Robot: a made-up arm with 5 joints. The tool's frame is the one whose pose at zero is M. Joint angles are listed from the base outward.
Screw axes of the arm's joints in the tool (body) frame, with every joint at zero. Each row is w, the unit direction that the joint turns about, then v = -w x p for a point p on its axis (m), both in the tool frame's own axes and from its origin. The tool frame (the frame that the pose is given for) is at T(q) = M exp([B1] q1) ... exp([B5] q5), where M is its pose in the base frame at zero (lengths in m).
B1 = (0, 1, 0, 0.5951, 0, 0.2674)
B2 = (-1, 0, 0, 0, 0.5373, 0.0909)
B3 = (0, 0, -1, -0.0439, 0.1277, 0)
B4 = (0, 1, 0, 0.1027, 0, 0.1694)
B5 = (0, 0, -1, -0.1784, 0.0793, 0)
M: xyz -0.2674 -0.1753 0.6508 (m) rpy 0 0 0 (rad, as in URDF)
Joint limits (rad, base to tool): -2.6..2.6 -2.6..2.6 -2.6..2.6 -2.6..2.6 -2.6..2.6
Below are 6 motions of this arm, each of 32 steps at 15 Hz.
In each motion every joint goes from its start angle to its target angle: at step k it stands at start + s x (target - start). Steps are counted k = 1, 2, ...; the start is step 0. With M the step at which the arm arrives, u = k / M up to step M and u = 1 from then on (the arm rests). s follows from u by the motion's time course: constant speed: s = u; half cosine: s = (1 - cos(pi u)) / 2; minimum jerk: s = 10 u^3 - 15 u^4 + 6 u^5.
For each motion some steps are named. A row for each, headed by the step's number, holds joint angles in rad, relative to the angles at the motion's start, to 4 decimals.
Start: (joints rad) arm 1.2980 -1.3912 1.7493 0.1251 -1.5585
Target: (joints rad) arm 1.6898 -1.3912 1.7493 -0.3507 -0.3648
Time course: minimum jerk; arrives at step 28
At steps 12, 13, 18, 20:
12: 0.1441 0.0000 0.0000 -0.1750 0.4391
13: 0.1698 0.0000 0.0000 -0.2061 0.5172
18: 0.2953 0.0000 0.0000 -0.3586 0.8996
20: 0.3351 0.0000 0.0000 -0.4070 1.0210

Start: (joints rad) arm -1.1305 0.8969 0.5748 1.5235 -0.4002
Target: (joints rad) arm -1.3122 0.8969 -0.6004 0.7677 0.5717
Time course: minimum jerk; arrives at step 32
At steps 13, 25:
13: -0.0597 0.0000 -0.3858 -0.2481 0.3191
25: -0.1684 0.0000 -1.0890 -0.7004 0.9006

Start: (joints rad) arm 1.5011 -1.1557 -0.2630 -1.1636 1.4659
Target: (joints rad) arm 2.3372 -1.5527 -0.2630 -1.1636 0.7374
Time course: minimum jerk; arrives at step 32
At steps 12, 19, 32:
12: 0.2301 -0.1093 0.0000 0.0000 -0.2005
19: 0.5616 -0.2667 0.0000 0.0000 -0.4893
32: 0.8361 -0.3970 0.0000 0.0000 -0.7285

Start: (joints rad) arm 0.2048 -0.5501 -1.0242 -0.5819 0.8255
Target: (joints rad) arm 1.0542 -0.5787 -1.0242 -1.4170 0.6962
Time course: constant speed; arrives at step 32
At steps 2, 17, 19, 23, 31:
2: 0.0531 -0.0018 0.0000 -0.0522 -0.0081
17: 0.4512 -0.0152 0.0000 -0.4436 -0.0687
19: 0.5043 -0.0170 0.0000 -0.4958 -0.0768
23: 0.6105 -0.0206 0.0000 -0.6002 -0.0929
31: 0.8229 -0.0277 0.0000 -0.8090 -0.1253

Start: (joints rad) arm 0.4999 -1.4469 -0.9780 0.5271 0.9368
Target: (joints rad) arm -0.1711 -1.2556 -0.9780 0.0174 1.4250
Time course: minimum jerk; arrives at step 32
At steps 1, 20, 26, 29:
1: -0.0002 0.0001 0.0000 -0.0001 0.0001
20: -0.4863 0.1387 0.0000 -0.3694 0.3538
26: -0.6383 0.1820 0.0000 -0.4848 0.4644
29: -0.6662 0.1899 0.0000 -0.5061 0.4847

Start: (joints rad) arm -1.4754 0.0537 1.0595 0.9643 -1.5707
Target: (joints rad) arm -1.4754 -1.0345 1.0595 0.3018 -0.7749
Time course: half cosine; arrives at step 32
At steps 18, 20, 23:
18: 0.0000 -0.6502 0.0000 -0.3959 0.4755
20: 0.0000 -0.7523 0.0000 -0.4580 0.5502
23: 0.0000 -0.8893 0.0000 -0.5414 0.6503

